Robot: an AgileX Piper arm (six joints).
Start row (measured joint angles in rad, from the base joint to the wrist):
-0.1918, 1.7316, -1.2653, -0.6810, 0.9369, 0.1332
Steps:
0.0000, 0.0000, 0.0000, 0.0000, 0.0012, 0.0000
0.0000, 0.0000, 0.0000, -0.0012, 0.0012, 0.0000
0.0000, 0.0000, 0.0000, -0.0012, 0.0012, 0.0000
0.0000, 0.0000, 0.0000, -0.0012, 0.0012, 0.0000
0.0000, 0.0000, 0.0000, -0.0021, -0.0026, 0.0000
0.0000, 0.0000, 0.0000, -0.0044, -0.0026, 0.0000
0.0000, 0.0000, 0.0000, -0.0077, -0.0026, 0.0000
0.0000, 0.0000, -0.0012, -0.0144, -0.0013, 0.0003
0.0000, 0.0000, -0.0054, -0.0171, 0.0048, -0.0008
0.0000, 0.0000, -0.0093, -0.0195, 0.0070, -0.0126
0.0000, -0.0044, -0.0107, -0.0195, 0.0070, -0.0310
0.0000, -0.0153, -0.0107, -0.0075, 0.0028, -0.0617
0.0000, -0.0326, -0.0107, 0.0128, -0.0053, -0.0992
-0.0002, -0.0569, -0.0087, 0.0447, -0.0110, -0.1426
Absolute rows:
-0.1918, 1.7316, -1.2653, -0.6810, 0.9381, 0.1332
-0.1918, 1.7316, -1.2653, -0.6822, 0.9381, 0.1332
-0.1918, 1.7316, -1.2653, -0.6822, 0.9381, 0.1332
-0.1918, 1.7316, -1.2653, -0.6822, 0.9381, 0.1332
-0.1918, 1.7316, -1.2653, -0.6831, 0.9343, 0.1332
-0.1918, 1.7316, -1.2653, -0.6854, 0.9343, 0.1332
-0.1918, 1.7316, -1.2653, -0.6887, 0.9343, 0.1332
-0.1918, 1.7316, -1.2665, -0.6954, 0.9356, 0.1335
-0.1918, 1.7316, -1.2707, -0.6981, 0.9417, 0.1324
-0.1918, 1.7316, -1.2746, -0.7005, 0.9439, 0.1206
-0.1918, 1.7272, -1.2760, -0.7005, 0.9439, 0.1022
-0.1918, 1.7163, -1.2760, -0.6885, 0.9397, 0.0715
-0.1918, 1.6990, -1.2760, -0.6682, 0.9316, 0.0340
-0.1920, 1.6747, -1.2740, -0.6363, 0.9259, -0.0094

